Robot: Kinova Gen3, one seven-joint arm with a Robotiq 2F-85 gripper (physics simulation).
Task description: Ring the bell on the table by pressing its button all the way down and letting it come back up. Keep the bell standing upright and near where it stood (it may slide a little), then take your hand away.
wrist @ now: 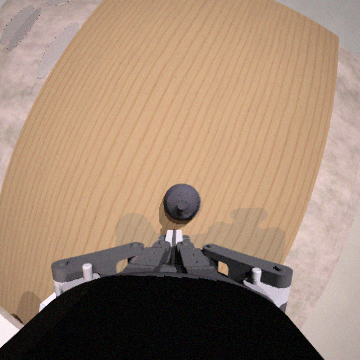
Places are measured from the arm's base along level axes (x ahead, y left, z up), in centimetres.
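Pixels of known places: gripper, fingertip midpoint: (174,239).
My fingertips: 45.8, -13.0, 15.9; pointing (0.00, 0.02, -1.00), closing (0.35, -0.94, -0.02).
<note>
Ahead of a thing's pixels: the offset from my fingertips to its top centre, as dx, dy, dz. "*": to the spot under its first point. Level surfaces: height alone.
The dark, dome-shaped bell @[* +2.3, +0.0, -16.3] (182,201) stands upright on the wooden table, a little below the middle of the wrist view. Its small button @[+1.6, -0.1, -16.3] (181,207) shows on top of the dome. My gripper (174,239) is shut with its pale fingertips together and nothing between them. The fingertips show just below the bell in the view, apart from its outline; how high they are above the table is hard to tell. The bell's underside is hidden by its dome.
The wooden table top @[dz -22.9] (200,100) stretches up the view, with its right edge beyond the bell and its left edge farther off. Shadows of the arm and gripper fall on the wood around the bell. A white piece shows partly at the lower left, behind the gripper.
</note>
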